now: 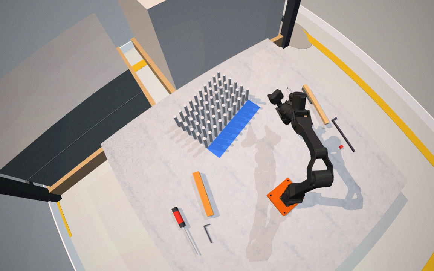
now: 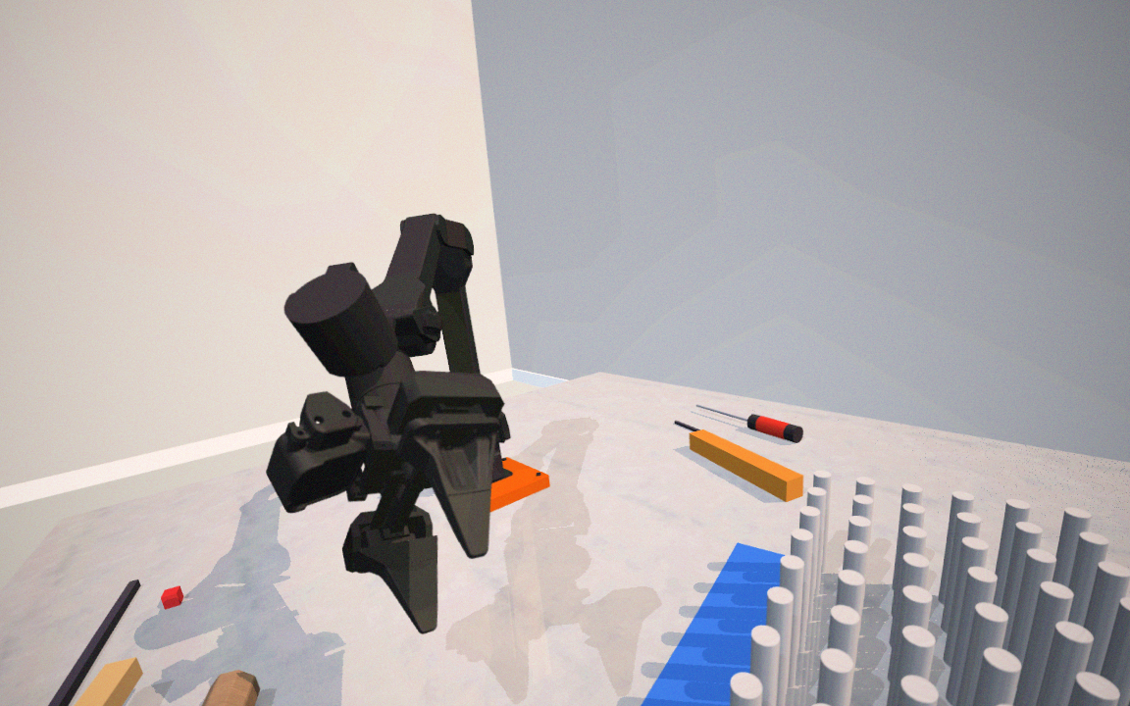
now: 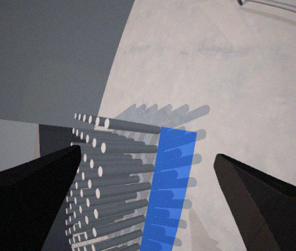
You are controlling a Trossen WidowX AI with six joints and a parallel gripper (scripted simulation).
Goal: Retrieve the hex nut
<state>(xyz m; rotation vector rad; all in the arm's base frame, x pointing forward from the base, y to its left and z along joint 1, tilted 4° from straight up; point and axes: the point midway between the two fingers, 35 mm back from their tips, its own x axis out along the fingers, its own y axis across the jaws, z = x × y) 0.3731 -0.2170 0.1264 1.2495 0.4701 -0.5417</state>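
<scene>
Now: gripper tip 4 cm past the wood-handled hook tool, 19 cm to the left of it and 14 cm above it. Round my gripper tip: blue taped strip 6 cm ahead, 18 cm to the left, 15 cm below; orange bar 12 cm behind, 52 cm to the left, 13 cm below; red cube 40 cm behind, 20 cm to the right, 14 cm below.
</scene>
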